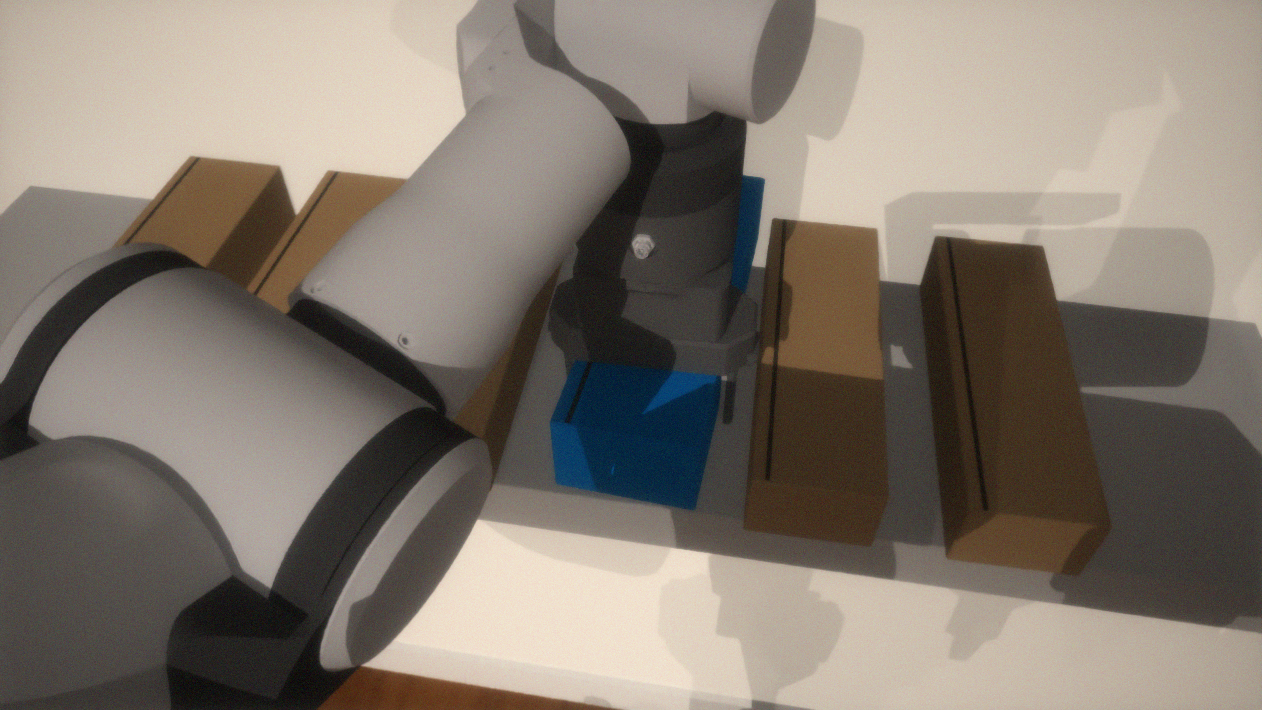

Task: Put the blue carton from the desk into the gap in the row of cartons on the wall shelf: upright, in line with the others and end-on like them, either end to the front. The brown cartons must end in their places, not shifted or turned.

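Observation:
The blue carton (637, 432) is upright at the gap between brown cartons, its near end toward the front and its long side running back toward the wall. Its bottom is at or just above the grey shelf (1173, 547); I cannot tell whether it touches. My left gripper (648, 375) is shut on the blue carton from above, one finger showing at its right side; the other finger is hidden. A brown carton (820, 388) stands to the right, with a narrow space between. Another brown carton (511, 397) at the left is mostly hidden by my arm. My right gripper does not show.
A brown carton (1023, 388) stands at the far right of the row. Two brown cartons, the farthest left (220, 198) and its neighbour (348, 203), are partly behind my left arm (476, 220). The pale wall rises behind the shelf. A pale surface (564, 609) lies in front and below.

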